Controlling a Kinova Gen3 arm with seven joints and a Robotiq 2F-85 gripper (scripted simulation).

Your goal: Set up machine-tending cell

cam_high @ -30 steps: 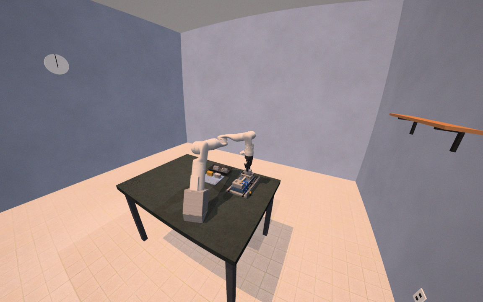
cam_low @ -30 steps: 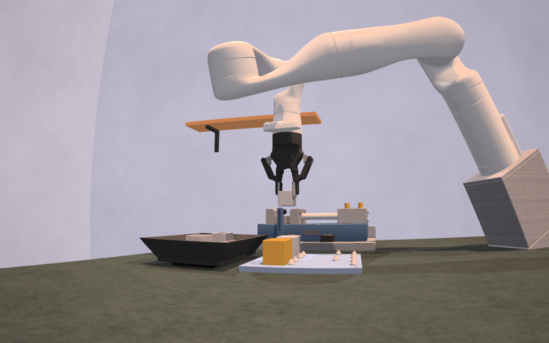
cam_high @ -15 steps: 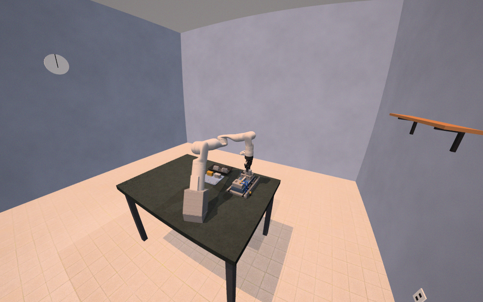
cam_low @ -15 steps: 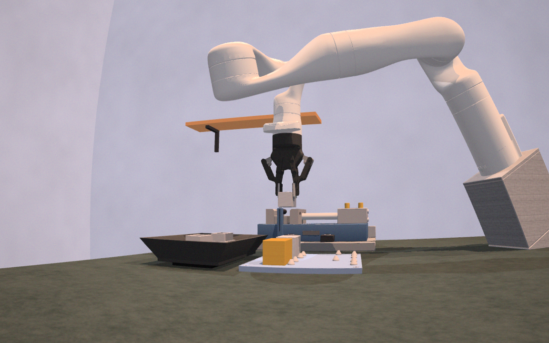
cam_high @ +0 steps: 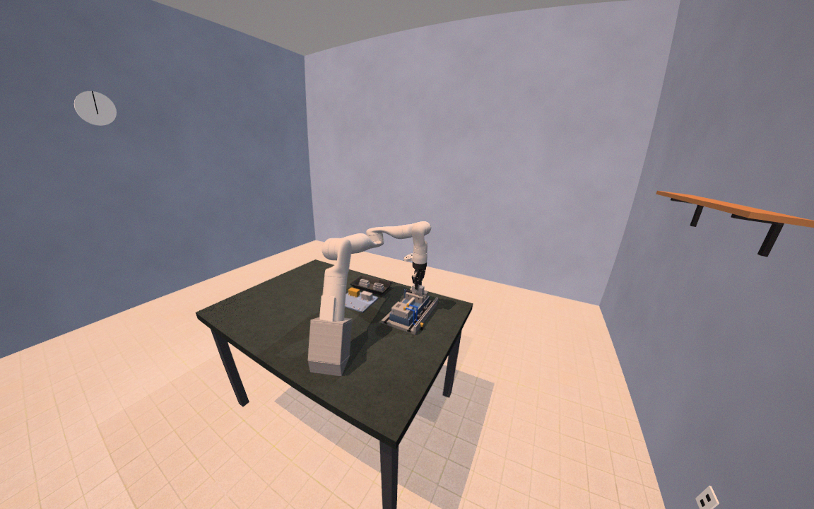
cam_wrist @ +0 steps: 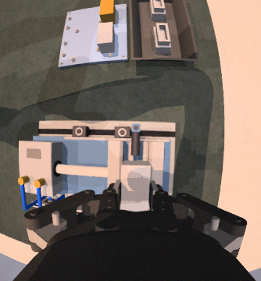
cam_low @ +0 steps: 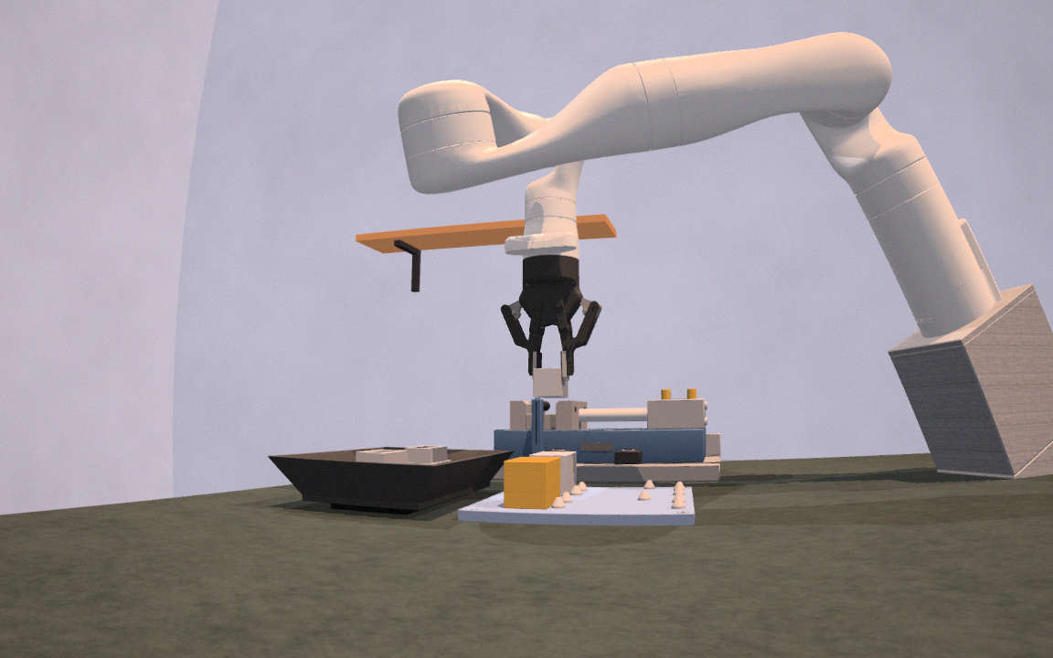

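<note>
Right now my hand is 3 cm short of the fixed jaw and 6 cm above it. Round my hand: vise (7 cm behind, 1 cm to the left, 10 cm below); work stop rod (5 cm to the left, 5 cm below); moving jaw (3 cm behind, 1 cm to the left, 6 cm below).
</note>
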